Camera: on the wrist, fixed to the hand. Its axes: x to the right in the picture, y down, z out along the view.
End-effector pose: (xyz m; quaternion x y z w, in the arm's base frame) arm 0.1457 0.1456 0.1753 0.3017 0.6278 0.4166 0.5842
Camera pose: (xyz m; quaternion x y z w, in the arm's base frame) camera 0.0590 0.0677 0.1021 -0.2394 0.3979 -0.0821 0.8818
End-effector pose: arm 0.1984 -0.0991 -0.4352 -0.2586 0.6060 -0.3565 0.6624
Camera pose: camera 0.0841 -0.1300 -0.3651 -0.7985 0.1259 -0.5110 0.2922
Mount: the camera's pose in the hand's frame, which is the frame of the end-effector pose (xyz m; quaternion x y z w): -0.0204 -0.0914 -0.1008 -0.1886 -0.2462 -0.6857 0.6585
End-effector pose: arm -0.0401 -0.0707 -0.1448 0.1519 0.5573 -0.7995 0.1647
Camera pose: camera -0.0553 0.0558 -0.0928 0.5100 -0.5814 0.5717 0.2739
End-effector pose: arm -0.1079 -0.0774 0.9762 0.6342 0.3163 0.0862 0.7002
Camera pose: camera -0.2052 -0.0205 0.8973 0.0899 0.4545 -0.5199 0.7177
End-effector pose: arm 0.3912 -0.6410 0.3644 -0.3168 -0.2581 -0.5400 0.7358
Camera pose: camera 0.3016 -0.7230 0.2997 0.3034 0.4665 0.8308 0.0090
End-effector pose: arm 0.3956 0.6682 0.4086 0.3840 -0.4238 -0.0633 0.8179
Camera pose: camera 0.4778 0.6711 0.2983 0.3736 -0.2052 -0.7770 0.4633
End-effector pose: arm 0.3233 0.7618 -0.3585 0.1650 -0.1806 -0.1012 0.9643
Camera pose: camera 0.3307 0.7108 -0.4861 0.0257 -0.2241 -0.8026 0.5523
